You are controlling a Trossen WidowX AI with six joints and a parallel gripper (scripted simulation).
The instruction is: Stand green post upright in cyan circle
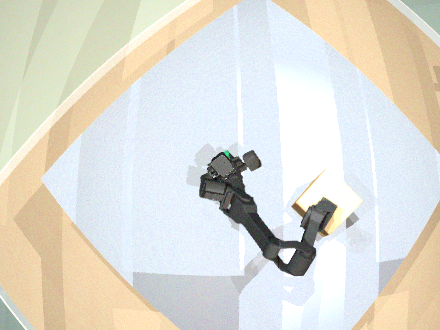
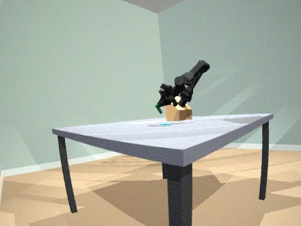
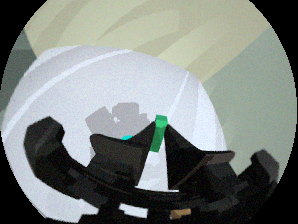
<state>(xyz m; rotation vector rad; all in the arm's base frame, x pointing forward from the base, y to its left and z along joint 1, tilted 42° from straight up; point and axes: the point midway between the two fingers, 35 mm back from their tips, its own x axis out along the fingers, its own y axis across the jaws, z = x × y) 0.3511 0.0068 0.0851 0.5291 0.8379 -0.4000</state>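
My gripper tip is now 20 mm past the cyan circle, 30 mm to the right of it and 110 mm above it. From my gripper tip the other things lie so: green post (10 mm behind, 20 mm below).
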